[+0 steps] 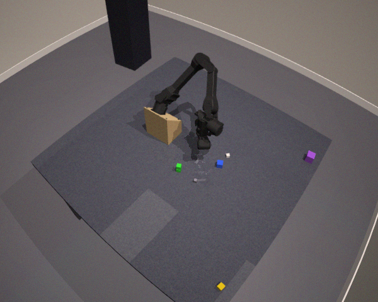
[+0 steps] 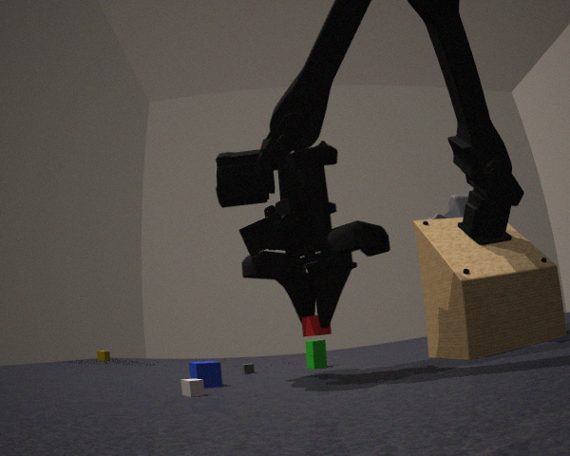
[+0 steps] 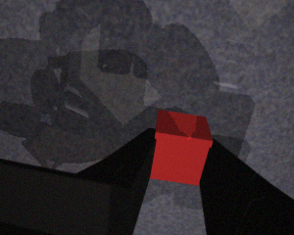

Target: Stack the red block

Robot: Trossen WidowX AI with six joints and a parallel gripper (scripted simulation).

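Now: gripper tip 18 cm to the left of the small grey block, 8 cm short of it and 5 cm above it. The rest, counted from my gripper tip: white block (14 cm ahead, 5 cm to the left, 5 cm below); then red block (right at my gripper tip); then blue block (13 cm ahead, 5 cm below, 3 cm to the right).
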